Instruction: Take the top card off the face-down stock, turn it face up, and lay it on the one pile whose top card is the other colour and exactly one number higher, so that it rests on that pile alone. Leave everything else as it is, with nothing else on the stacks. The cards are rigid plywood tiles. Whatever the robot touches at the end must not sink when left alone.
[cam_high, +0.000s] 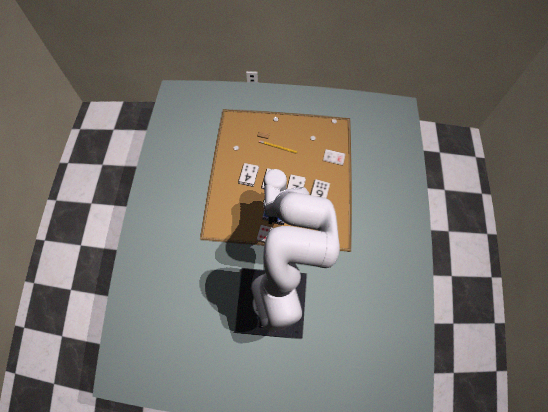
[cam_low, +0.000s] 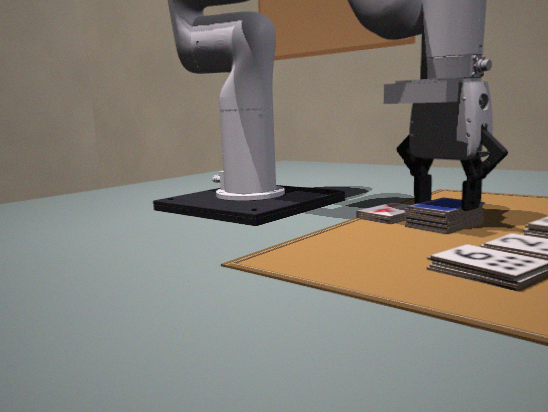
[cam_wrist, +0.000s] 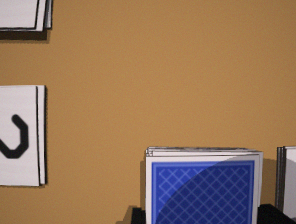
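My gripper is now 10 mm above the red 2 card. The rest, counted from my hand: brown mat (190 mm ahead, 60 mm below, 10 mm to the right); then red 4 card (90 mm behind, 30 mm below, 20 mm to the left); then black 4 card (170 mm ahead, 120 mm to the left, 30 mm below).
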